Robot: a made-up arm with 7 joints.
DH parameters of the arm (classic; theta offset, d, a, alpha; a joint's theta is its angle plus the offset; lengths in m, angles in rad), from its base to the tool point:
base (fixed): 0 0 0 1.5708
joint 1: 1.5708 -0.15 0 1.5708
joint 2: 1.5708 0 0 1.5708
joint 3: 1.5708 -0.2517 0 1.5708
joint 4: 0 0 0 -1.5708
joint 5: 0 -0.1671 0 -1.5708
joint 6: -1.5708 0 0 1.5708
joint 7: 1.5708 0 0 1.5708
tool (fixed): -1.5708 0 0 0
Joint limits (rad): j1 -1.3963..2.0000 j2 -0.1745..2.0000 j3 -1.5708..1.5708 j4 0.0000..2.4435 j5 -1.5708..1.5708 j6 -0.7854..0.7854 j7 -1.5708..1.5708
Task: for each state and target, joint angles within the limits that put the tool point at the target. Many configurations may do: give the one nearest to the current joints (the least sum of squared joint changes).
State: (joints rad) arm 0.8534 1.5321 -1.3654 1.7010 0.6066 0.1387 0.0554
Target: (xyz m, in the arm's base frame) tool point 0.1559 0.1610 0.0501
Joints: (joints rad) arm 1.5811 0.7300 -1.1035 2.4416 0.6066 0.1387 0.0554
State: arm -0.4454 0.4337 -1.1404 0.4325 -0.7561 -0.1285 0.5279
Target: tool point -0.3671 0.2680 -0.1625
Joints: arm -1.1679 0.3169 -1.1653 0.0846 -0.7561 -0.1285 0.5279
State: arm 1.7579 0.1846 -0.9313 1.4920 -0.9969 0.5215 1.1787
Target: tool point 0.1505 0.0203 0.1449
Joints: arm 1.8858 -0.0196 -0.9446 1.9458 -0.9969 0.5215 1.1787
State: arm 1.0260 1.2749 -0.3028 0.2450 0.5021 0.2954 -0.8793
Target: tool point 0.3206 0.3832 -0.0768
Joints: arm 1.0900 0.7162 -0.4016 0.5482 0.5021 0.2954 -0.8793
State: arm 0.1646 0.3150 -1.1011 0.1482 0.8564 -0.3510 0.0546
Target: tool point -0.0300 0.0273 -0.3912
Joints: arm -0.1392 -0.1593 -1.1763 0.3926 0.8564 -0.3510 0.0546
